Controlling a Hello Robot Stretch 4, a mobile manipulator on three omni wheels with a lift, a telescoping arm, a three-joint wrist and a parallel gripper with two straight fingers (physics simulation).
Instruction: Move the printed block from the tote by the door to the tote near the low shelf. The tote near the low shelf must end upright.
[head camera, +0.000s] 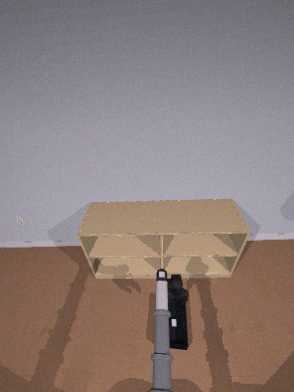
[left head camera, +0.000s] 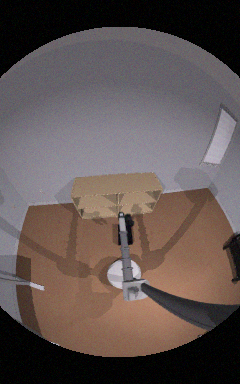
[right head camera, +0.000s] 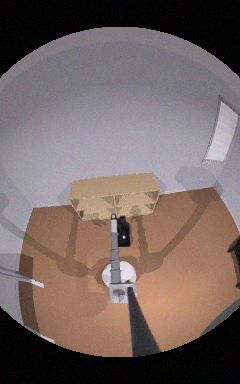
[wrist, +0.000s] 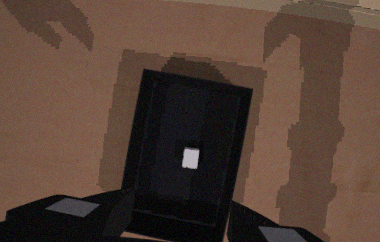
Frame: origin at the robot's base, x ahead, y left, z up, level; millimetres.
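Where they show: gripper, fingertip midpoint: (head camera: 175, 303) (left head camera: 126, 226) (right head camera: 122, 228) (wrist: 180, 211).
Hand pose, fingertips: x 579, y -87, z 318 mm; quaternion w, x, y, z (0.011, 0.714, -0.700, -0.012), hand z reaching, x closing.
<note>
Each offset is from my fingertips to the centre of the thing. Level surfaces: height alone.
The black tote {dx -3, dy +13, dz -296 mm} (head camera: 182, 337) (wrist: 138, 125) stands upright on the floor in front of the low shelf {dz +265 mm} (head camera: 162, 217) (left head camera: 117, 184) (right head camera: 115, 186). The small whitish block {dx -5, dy -1, dz -328 mm} (head camera: 174, 323) (wrist: 190, 158) lies inside this tote, on its floor, in the half nearer the gripper in the wrist view. My gripper (wrist: 180, 211) is open, with its two dark fingers far apart at the bottom of the wrist view. It is above the tote, apart from the block, and nothing is between the fingers. In the head view the fingertips cannot be made out. A second tote does not show.
The telescoping arm (head camera: 161, 330) (left head camera: 125, 250) (right head camera: 115, 250) reaches toward the shelf, which stands against the wall. A dark piece of furniture (left head camera: 236, 256) (right head camera: 237, 260) is at the right edge. A thin white bar (left head camera: 36, 286) (right head camera: 37, 284) is at the left.
</note>
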